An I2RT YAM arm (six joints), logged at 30 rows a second.
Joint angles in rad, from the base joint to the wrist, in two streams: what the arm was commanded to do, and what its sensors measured. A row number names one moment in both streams.
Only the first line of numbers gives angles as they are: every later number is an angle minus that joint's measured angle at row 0.
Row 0, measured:
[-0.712, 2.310, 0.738, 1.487, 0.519, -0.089]
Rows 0 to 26, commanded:
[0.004, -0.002, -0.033, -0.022, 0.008, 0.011]
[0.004, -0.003, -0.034, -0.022, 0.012, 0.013]
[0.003, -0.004, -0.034, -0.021, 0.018, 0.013]
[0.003, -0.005, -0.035, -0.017, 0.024, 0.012]
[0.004, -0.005, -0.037, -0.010, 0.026, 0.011]
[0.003, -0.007, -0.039, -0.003, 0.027, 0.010]
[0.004, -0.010, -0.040, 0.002, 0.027, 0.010]
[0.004, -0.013, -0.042, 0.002, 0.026, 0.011]
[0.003, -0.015, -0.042, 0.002, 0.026, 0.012]
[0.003, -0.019, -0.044, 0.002, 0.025, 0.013]
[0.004, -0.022, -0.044, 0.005, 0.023, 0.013]
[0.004, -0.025, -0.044, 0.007, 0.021, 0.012]
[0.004, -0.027, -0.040, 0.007, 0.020, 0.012]
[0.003, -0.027, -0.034, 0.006, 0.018, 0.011]
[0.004, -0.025, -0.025, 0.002, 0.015, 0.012]
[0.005, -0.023, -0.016, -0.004, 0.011, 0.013]
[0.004, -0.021, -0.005, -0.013, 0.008, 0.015]
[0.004, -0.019, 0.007, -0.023, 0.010, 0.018]
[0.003, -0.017, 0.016, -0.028, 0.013, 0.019]
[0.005, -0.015, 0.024, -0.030, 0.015, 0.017]
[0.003, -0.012, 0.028, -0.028, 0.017, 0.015]
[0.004, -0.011, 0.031, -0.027, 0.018, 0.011]
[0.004, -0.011, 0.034, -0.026, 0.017, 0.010]
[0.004, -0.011, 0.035, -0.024, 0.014, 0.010]
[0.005, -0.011, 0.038, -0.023, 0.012, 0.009]
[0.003, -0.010, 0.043, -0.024, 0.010, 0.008]
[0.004, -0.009, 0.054, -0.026, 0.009, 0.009]
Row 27, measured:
[0.000, -0.013, 0.027, -0.038, 0.005, 0.010]
